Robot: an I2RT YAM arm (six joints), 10 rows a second.
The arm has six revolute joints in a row. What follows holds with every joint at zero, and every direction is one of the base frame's. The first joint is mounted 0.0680 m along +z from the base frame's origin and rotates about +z. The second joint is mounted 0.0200 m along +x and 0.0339 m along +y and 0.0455 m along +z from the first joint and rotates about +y. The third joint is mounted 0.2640 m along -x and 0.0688 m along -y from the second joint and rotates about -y. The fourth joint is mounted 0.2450 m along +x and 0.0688 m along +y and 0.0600 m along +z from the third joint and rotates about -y. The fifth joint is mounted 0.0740 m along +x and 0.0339 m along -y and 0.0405 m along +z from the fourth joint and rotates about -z. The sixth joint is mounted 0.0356 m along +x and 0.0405 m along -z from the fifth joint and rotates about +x. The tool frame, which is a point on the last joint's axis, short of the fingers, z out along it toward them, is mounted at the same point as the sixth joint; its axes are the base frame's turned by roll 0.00, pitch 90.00 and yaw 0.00 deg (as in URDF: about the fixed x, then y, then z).
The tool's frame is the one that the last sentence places.
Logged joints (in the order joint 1, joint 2, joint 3, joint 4, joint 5, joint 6), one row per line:
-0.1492 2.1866 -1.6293 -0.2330 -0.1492 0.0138
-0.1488 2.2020 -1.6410 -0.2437 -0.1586 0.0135
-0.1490 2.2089 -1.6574 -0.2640 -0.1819 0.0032
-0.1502 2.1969 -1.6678 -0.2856 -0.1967 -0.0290
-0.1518 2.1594 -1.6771 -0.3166 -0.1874 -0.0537
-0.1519 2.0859 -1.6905 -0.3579 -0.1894 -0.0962
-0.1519 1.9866 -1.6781 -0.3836 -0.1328 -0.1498
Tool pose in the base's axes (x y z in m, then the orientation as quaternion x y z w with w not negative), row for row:
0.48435 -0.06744 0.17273 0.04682 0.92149 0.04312 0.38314
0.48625 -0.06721 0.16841 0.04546 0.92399 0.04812 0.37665
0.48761 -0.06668 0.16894 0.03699 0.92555 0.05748 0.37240
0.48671 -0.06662 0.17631 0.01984 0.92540 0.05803 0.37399
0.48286 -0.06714 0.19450 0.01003 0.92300 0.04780 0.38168
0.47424 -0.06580 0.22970 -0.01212 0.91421 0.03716 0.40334
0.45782 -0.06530 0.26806 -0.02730 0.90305 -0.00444 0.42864
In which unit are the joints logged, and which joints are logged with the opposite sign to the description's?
The joints are logged in radians. Opposite sign: joint 3.
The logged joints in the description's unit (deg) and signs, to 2 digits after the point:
-8.55 125.28 93.35 -13.35 -8.55 0.79
-8.53 126.17 94.02 -13.96 -9.09 0.77
-8.54 126.56 94.96 -15.13 -10.42 0.18
-8.61 125.87 95.56 -16.36 -11.27 -1.66
-8.70 123.72 96.09 -18.14 -10.74 -3.08
-8.70 119.51 96.86 -20.51 -10.85 -5.51
-8.70 113.82 96.15 -21.98 -7.61 -8.58

